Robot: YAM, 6 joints.
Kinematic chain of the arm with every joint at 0, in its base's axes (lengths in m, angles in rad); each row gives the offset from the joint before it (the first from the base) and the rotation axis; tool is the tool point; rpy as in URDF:
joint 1: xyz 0 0 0.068 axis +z
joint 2: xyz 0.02 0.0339 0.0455 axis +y
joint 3: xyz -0.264 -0.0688 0 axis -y
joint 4: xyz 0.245 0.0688 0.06 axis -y
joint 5: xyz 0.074 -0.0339 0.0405 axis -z
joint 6: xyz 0.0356 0 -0.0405 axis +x
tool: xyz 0 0 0 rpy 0 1.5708 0
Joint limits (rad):
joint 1: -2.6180..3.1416
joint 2: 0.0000..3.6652
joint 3: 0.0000..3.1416
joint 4: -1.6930..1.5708
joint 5: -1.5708..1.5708
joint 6: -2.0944..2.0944
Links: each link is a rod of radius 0.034 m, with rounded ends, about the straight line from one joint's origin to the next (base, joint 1, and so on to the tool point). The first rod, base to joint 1, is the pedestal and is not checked.
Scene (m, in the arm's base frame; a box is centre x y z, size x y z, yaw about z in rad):
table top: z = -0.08
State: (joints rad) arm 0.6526 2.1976 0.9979 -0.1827 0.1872 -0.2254
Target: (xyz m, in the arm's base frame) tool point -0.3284 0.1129 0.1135
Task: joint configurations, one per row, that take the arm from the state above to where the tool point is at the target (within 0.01 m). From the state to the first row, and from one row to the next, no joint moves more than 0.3 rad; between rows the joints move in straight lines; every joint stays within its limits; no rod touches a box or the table.
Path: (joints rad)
1: 0.9219 2.1575 0.9964 -0.1895 0.1594 -0.2254
2: 1.1912 2.1174 0.9950 -0.1962 0.1316 -0.2254
3: 1.4605 2.0773 0.9935 -0.2030 0.1039 -0.2254
4: 1.7297 2.0372 0.9920 -0.2097 0.0761 -0.2254
5: 1.9990 1.9971 0.9905 -0.2165 0.0483 -0.2254
6: 2.2683 1.9570 0.9891 -0.2232 0.0205 -0.2254
7: 2.5376 1.9169 0.9876 -0.2300 -0.0072 -0.2254
8: 2.8069 1.8768 0.9861 -0.2367 -0.0350 -0.2254

